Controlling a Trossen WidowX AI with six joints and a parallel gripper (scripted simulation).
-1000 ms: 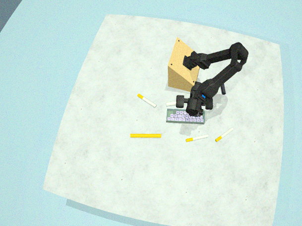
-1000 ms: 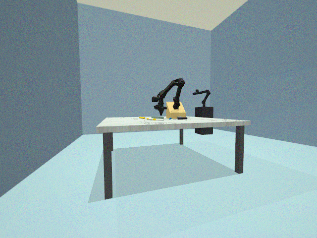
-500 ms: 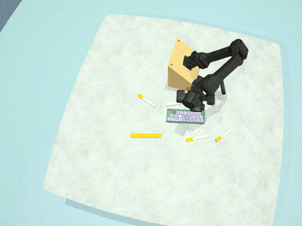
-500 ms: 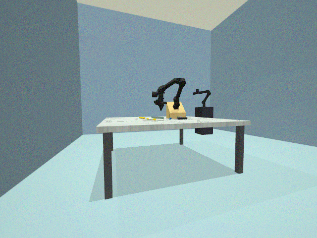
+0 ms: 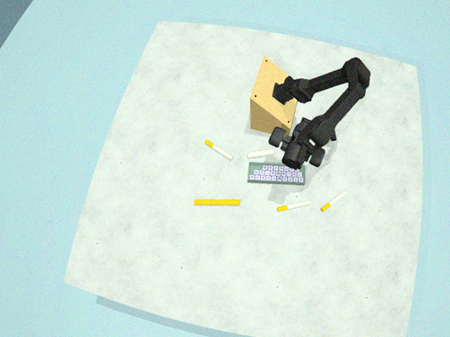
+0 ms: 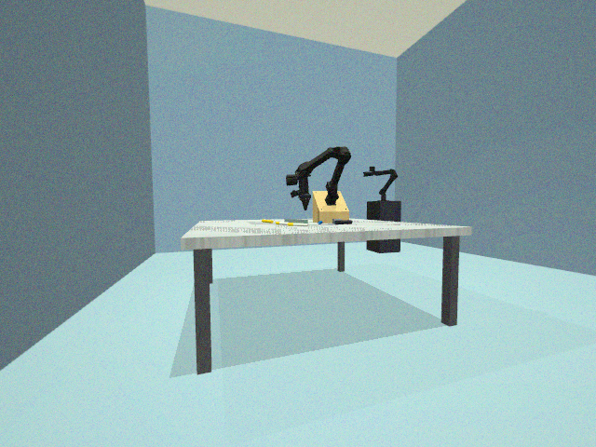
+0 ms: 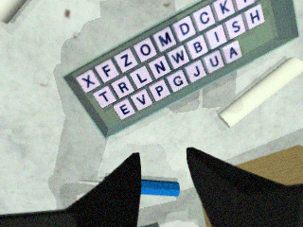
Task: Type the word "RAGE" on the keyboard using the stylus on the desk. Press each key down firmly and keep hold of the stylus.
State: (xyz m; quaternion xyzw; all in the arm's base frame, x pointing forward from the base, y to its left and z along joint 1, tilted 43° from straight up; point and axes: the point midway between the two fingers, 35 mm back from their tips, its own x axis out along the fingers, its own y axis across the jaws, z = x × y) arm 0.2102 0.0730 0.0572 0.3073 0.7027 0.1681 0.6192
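The blue stylus lies 70 mm behind my gripper tip, 70 mm to the left of it and 80 mm below it. Round my gripper tip: white cylinder (20 mm behind, 120 mm to the right, 70 mm below); then dark cylinder (200 mm behind, 130 mm to the left, 70 mm below); then white stylus tip (50 mm behind, 100 mm to the left, 80 mm below).
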